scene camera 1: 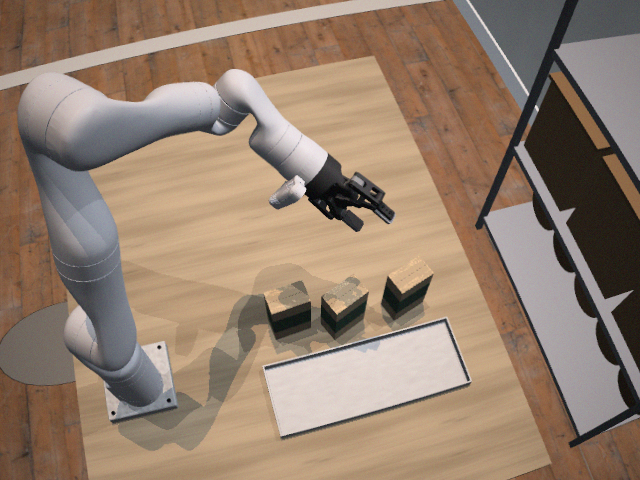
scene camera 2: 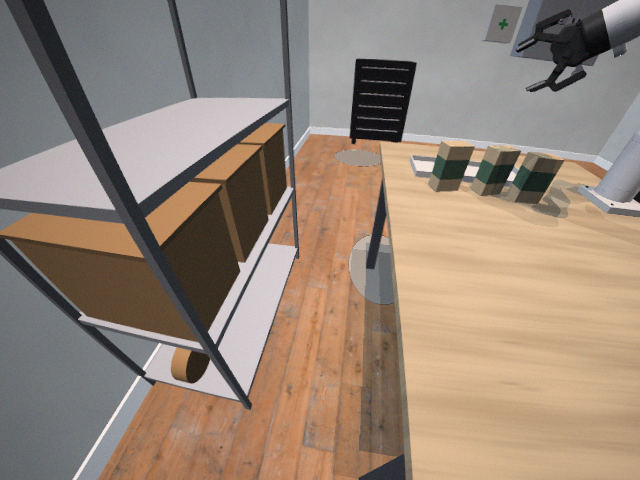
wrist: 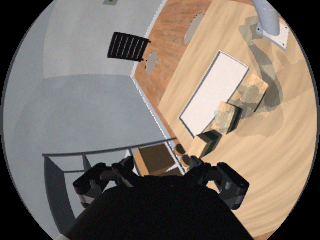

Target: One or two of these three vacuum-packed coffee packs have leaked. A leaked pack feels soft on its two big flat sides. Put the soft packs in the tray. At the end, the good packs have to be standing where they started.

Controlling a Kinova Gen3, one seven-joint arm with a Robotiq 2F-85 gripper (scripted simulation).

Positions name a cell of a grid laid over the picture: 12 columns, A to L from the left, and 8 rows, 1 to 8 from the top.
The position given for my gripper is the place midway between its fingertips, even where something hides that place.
Scene:
my gripper: scene camera 1 H4; scene camera 2 J2; wrist G6
tray: scene camera 1 F7; scene camera 2 H3; wrist I3

